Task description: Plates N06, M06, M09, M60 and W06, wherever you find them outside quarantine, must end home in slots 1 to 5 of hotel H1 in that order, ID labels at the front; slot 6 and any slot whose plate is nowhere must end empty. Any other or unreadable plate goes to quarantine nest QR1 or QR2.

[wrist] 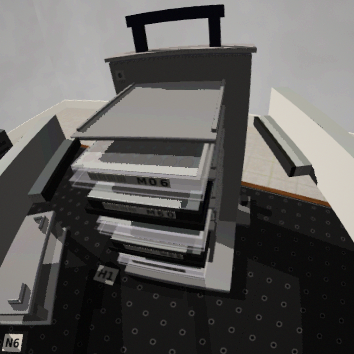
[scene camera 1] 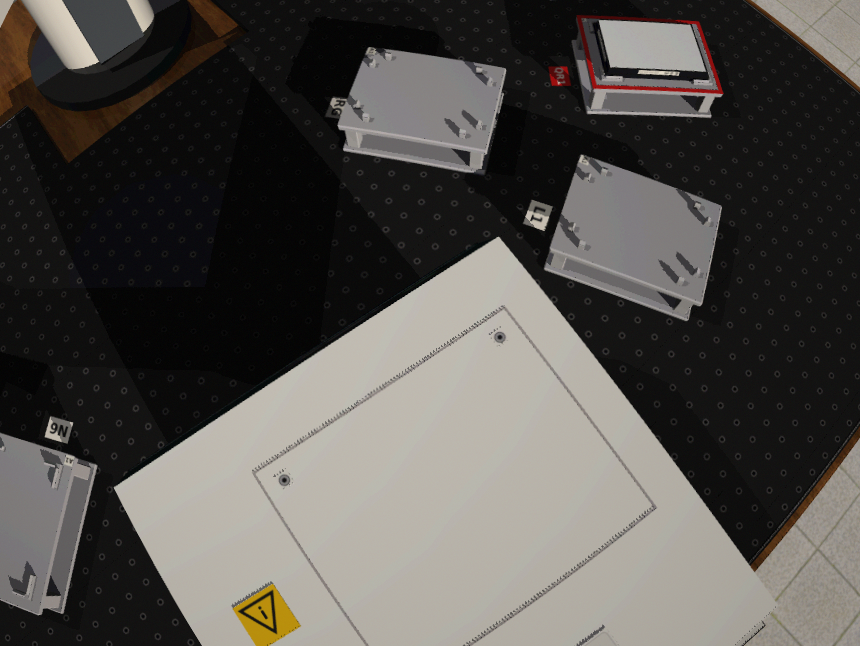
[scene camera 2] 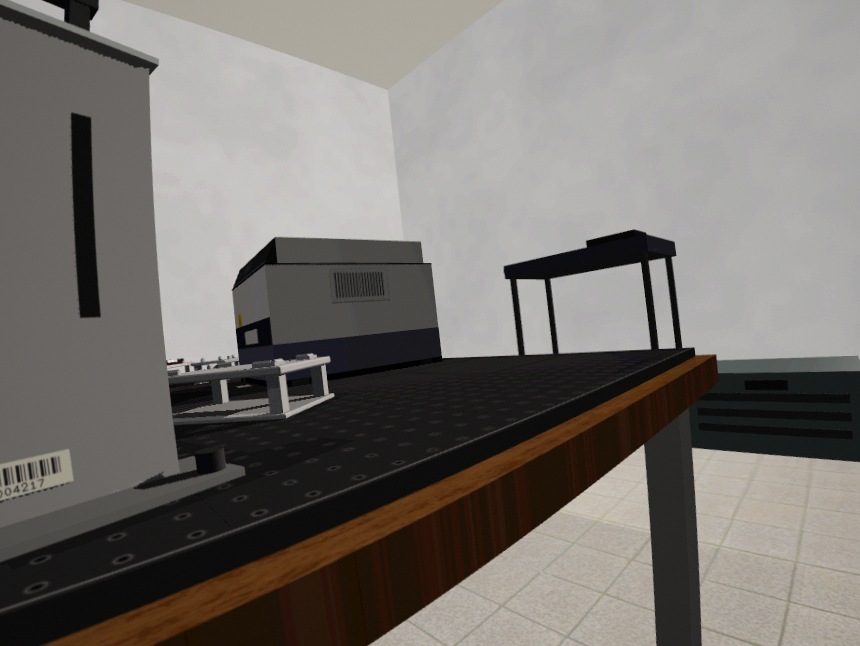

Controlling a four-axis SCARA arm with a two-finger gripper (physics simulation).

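Seen in the pictures: gripper, fingertip midpoint: (wrist: 162, 114); arm's base at its link origin: (scene camera 1: 111, 43).
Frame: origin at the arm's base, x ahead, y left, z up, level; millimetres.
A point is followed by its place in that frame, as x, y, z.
Note:
Hotel H1 (wrist: 180, 70) @(331, -617, 237) (scene camera 2: 125, 243) @(395, -632, 144) stands upright with several plates stacked in it. In the wrist view, the clear plate M06 (wrist: 150, 180) @(291, -496, 211) is under the top sheet, label facing me. The dark plate M60 (wrist: 150, 212) @(297, -495, 184) is below it. Further down are a clear plate (wrist: 155, 228) @(299, -498, 163), a dark plate (wrist: 160, 250) @(298, -495, 136) with an unreadable label, and a clear plate (wrist: 160, 265) @(303, -494, 107) at the bottom. My gripper (wrist: 162, 114) @(292, -517, 240) is open and empty, its fingers apart on either side of the stack in the view. A black-framed plate (scene camera 1: 653, 47) @(571, 464, 77) with a white top lies on nest QR1 (scene camera 1: 653, 88) @(607, 423, 63); its label is unreadable.
Nest N6 (scene camera 1: 31, 521) @(541, -388, 63) (wrist: 22, 265) @(486, -417, 63) stands beside H1 with no plate. Nests RG (scene camera 1: 424, 97) @(448, 211, 63) and L1 (scene camera 1: 636, 225) @(710, 265, 63) bear no plate. A large white instrument housing (scene camera 1: 444, 445) @(769, -49, 264) fills the front of scene camera 1. A grey instrument (scene camera 2: 354, 299) @(789, -245, 151) stands farther back on the table.

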